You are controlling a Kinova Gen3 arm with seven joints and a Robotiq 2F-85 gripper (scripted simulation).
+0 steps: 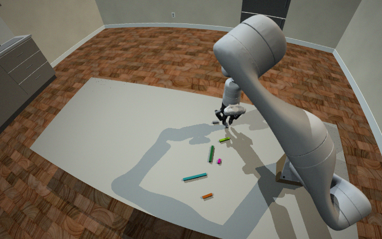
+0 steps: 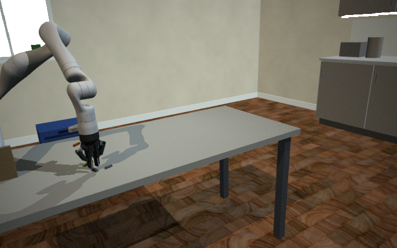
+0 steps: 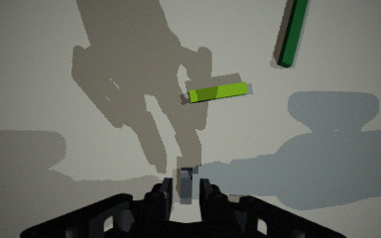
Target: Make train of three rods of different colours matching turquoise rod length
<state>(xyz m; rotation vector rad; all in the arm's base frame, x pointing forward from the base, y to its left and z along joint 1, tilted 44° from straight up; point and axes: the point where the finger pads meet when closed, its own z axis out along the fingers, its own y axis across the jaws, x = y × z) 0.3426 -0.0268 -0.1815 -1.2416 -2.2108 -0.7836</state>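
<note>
Right now my hand is 30 mm past the magenta rod, 200 mm to the right of it and 30 mm above it. Also, from my hand: turquoise rod: 40 mm ahead, 310 mm to the left, 30 mm below; then lime rod: 20 mm behind, 80 mm to the left, 30 mm below; then green rod: 20 mm ahead, 180 mm to the left, 30 mm below.
</note>
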